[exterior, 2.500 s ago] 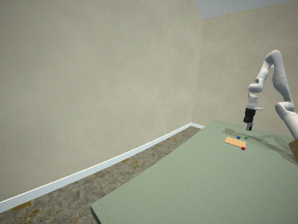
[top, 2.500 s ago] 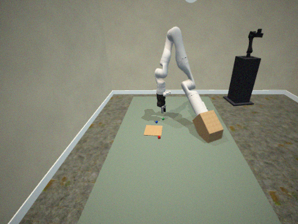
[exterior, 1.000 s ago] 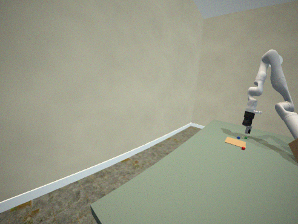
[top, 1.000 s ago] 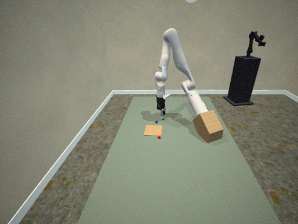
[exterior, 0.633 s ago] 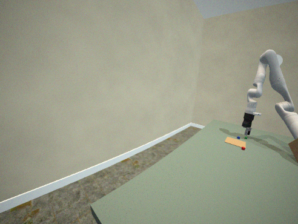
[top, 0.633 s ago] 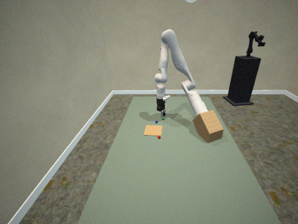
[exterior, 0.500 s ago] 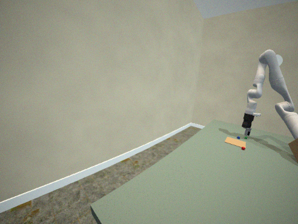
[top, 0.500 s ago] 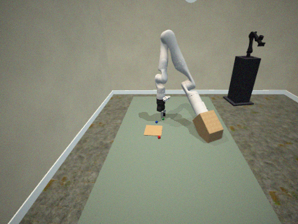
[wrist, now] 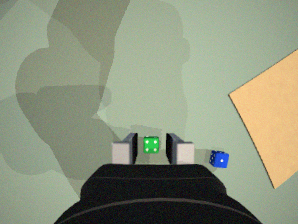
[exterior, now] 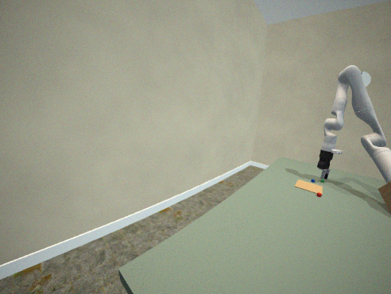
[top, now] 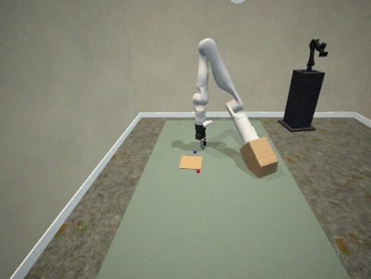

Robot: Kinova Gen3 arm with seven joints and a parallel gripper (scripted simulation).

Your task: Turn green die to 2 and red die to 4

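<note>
My hand is 3 cm above the green die. From my hand the other things lie so: red die (26 cm to the left, 8 cm ahead, 3 cm below); then tan mat (15 cm to the left, 11 cm ahead, 4 cm below); then blue die (7 cm ahead, 4 cm to the left, 3 cm below).
</note>
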